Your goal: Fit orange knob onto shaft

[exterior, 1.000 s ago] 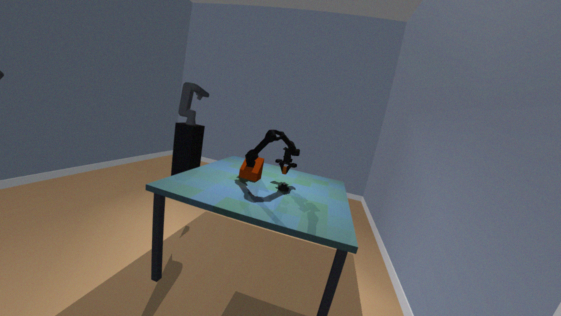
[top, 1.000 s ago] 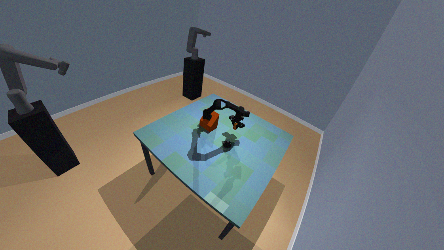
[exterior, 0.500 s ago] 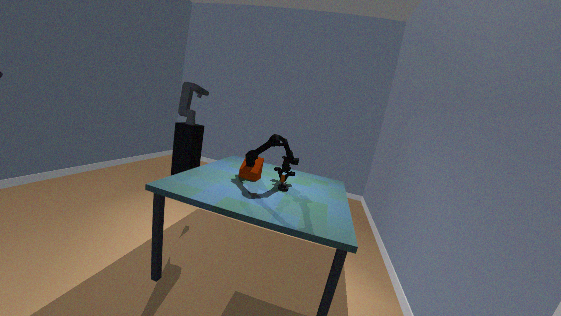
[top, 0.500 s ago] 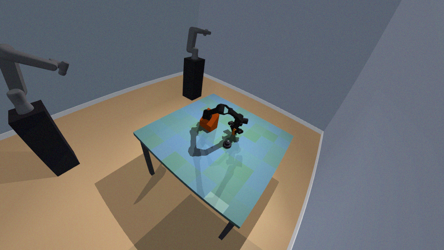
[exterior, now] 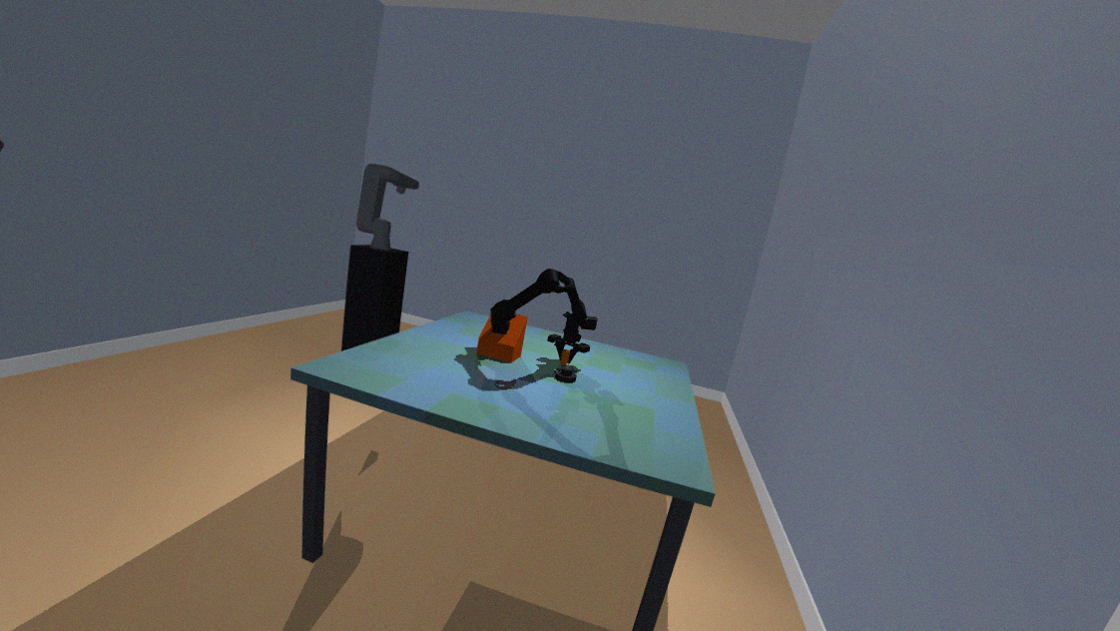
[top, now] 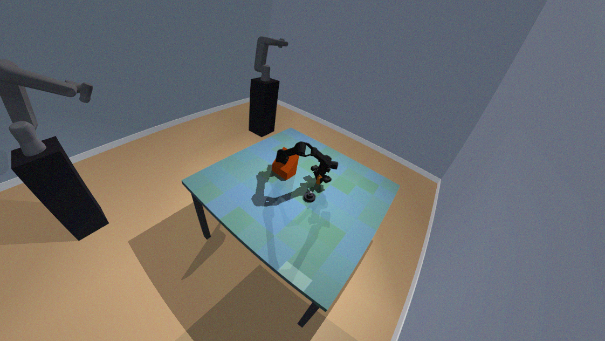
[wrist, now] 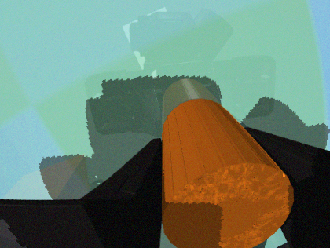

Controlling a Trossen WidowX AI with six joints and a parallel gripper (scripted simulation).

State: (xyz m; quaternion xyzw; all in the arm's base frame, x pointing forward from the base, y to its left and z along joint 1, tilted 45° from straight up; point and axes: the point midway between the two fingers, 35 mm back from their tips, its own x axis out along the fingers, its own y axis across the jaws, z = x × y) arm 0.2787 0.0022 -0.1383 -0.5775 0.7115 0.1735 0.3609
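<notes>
Right now my gripper tip is 30 mm below the orange knob. Round my gripper tip: pedestal 190 mm to the right, 40 mm ahead, 20 mm above.
</notes>
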